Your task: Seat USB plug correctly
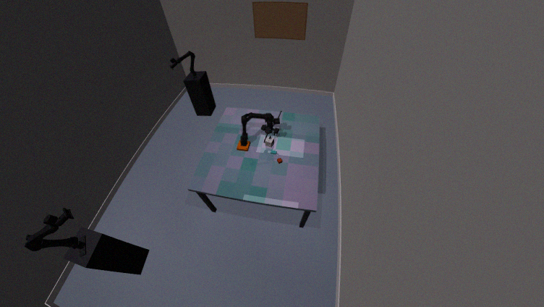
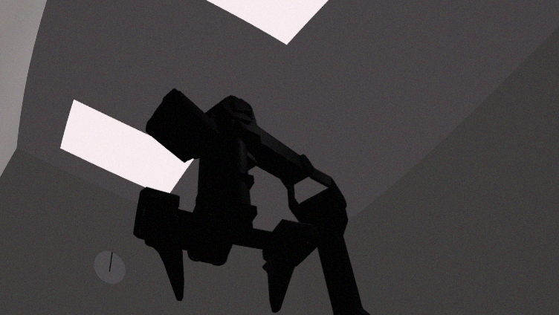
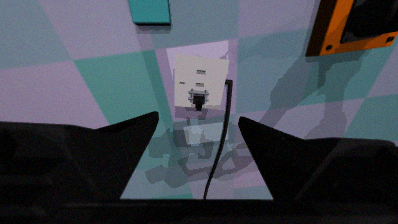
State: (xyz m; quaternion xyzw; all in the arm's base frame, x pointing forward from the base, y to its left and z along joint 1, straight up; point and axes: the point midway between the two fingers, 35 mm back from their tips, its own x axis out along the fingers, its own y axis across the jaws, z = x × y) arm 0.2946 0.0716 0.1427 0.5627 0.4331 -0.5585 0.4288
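Right now the dark USB plug is 4 cm below my gripper tip. Also, from my gripper tip: red block: 25 cm to the right, 13 cm ahead, 12 cm below; then teal block: 14 cm to the right, 13 cm below, 5 cm ahead.
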